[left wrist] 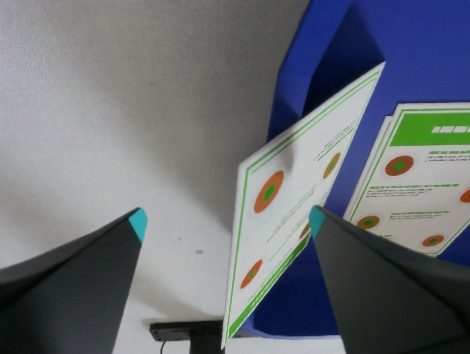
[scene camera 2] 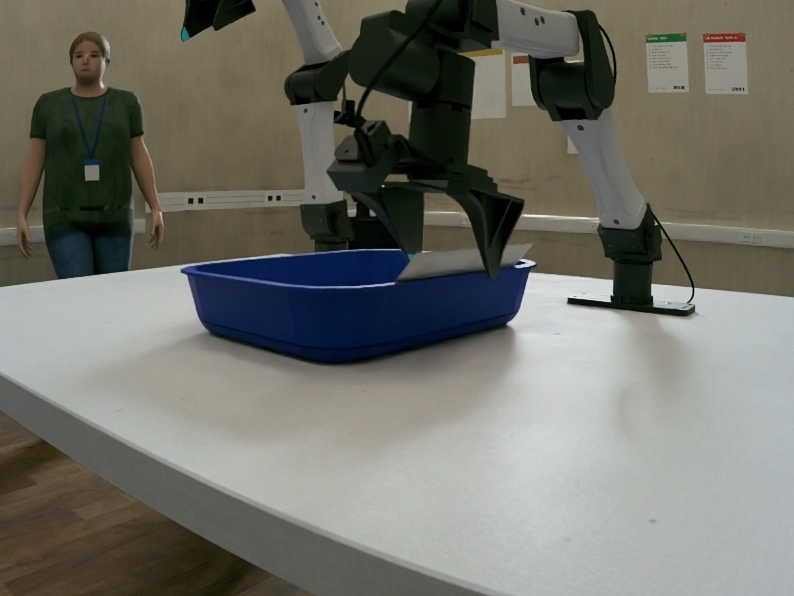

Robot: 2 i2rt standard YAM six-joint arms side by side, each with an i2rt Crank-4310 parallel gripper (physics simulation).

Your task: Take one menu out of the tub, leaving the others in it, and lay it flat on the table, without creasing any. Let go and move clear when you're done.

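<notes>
The blue tub (scene camera 2: 275, 320) (left wrist: 291, 92) stands on the table. One white menu with green borders (scene camera 2: 442, 263) (left wrist: 292, 200) leans tilted over the tub's side wall, its upper edge sticking out past the rim. More menus (left wrist: 420, 175) lie inside the tub, stacked slightly offset; the tub's wall hides them in the scene view. My left gripper (scene camera 2: 451, 266) (left wrist: 228, 210) is open at the tilted menu, one fingertip out over the table and the other on the tub side, over the menu's inner part. My right gripper (scene camera 2: 205, 24) is high at the upper left, partly cut off; its opening is unclear.
The white table (scene camera 2: 481, 417) extends around the tub, with its front edge running across the lower left. The left arm's base (scene camera 2: 631, 304) stands to the right of the tub. The right arm's base is behind the tub. A person (scene camera 2: 89, 147) stands beyond the table at the left.
</notes>
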